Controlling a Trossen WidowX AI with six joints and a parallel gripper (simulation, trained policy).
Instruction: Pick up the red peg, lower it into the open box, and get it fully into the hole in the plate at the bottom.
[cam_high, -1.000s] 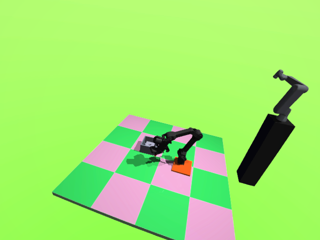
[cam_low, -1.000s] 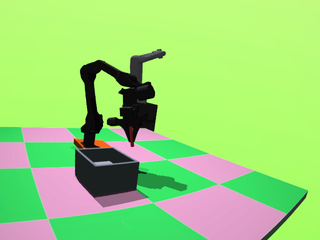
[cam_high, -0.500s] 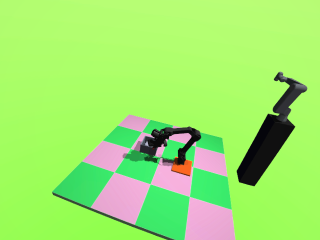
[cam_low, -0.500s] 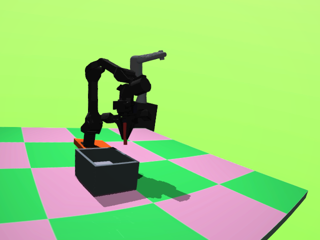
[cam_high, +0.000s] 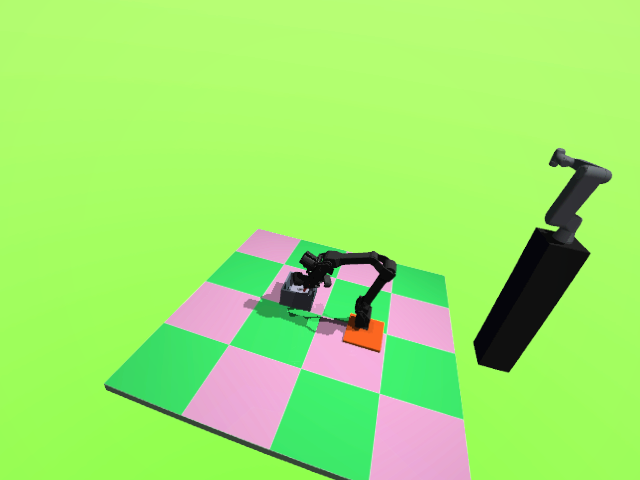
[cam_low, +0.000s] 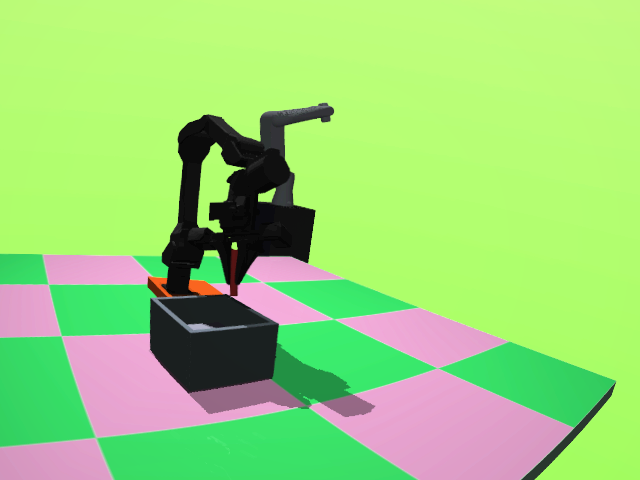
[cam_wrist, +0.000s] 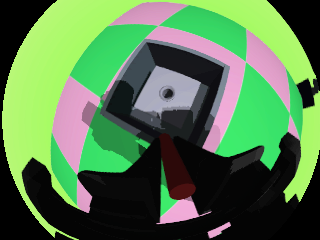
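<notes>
My gripper tip is 80 mm above the grey plate, 60 mm to the left of it and 40 mm short of it. Also, from my gripper tip: red peg (20 mm above, 10 mm to the left, 10 mm behind); dark box (100 mm below, 60 mm to the right, 40 mm ahead).
</notes>
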